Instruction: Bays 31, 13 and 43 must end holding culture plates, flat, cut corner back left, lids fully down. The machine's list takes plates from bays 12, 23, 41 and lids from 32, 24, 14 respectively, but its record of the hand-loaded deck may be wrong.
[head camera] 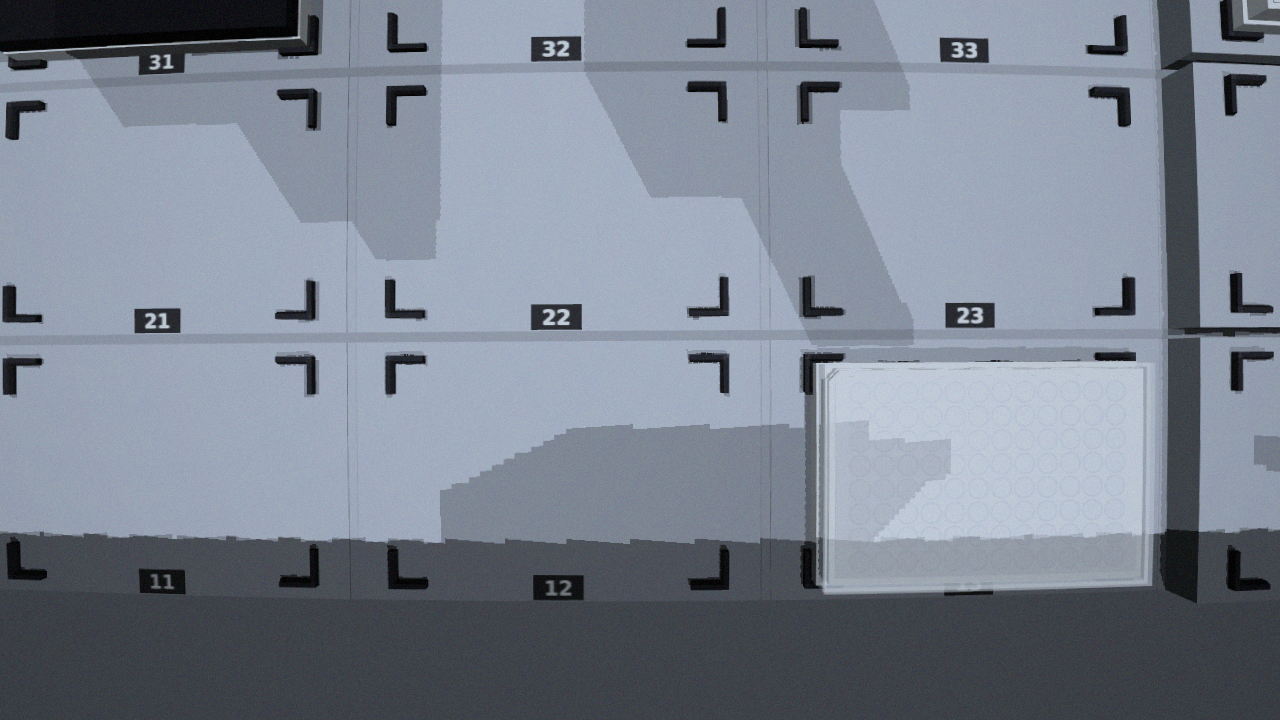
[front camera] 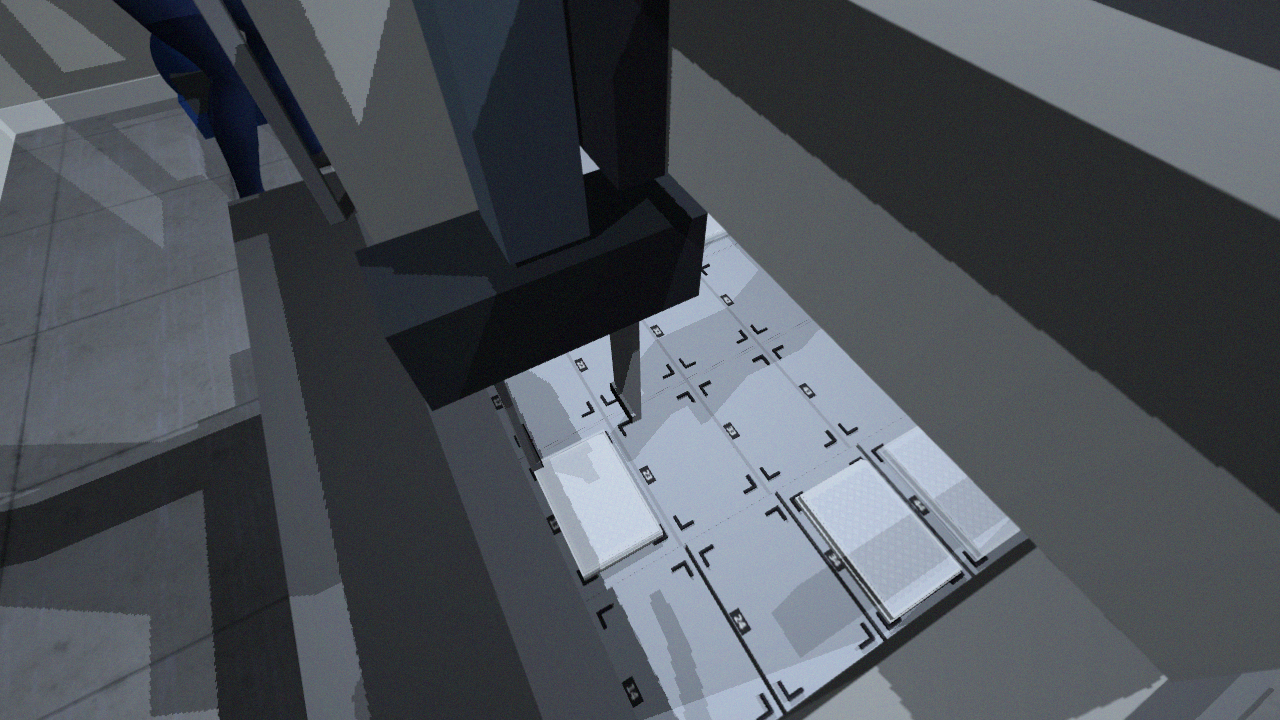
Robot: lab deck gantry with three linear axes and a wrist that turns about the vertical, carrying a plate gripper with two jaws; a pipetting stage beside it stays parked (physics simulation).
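Where they show: gripper, fingertip midpoint: (front camera: 578, 426); robot's base, origin of the base link: (head camera: 21, 569).
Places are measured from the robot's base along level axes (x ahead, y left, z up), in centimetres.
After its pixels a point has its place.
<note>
My gripper (front camera: 585, 441) {x 39.2, y 4.3, z 16.0 cm} is raised above the deck under its dark head in the front view, jaws apart with nothing seen between them. A clear-lidded white plate (front camera: 601, 505) {x 40.4, y 4.5, z 1.7 cm} (head camera: 984, 474) {x 38.8, y 4.4, z 1.7 cm} lies flat in bay 13, its cut corner at the back left in the head view; whether the lid is fully down is hard to tell. A black plate (head camera: 147, 22) {x 7.1, y 21.8, z 1.7 cm} shows partly in bay 31; its far side is out of view. Bays 12, 23, 32, 24 and 43 hold no plate. Bay 41 is hidden behind the gripper head.
A pale welled plate (front camera: 881, 537) {x 56.2, y 25.6, z 2.9 cm} lies in bay 34; its corner (head camera: 1262, 13) {x 49.5, y 21.6, z 2.5 cm} shows in the head view. Another pale welled piece (front camera: 953, 497) {x 56.7, y 34.3, z 2.9 cm} lies in bay 44. Black corner guides mark the bays. A person in blue (front camera: 234, 134) stands beyond the deck.
</note>
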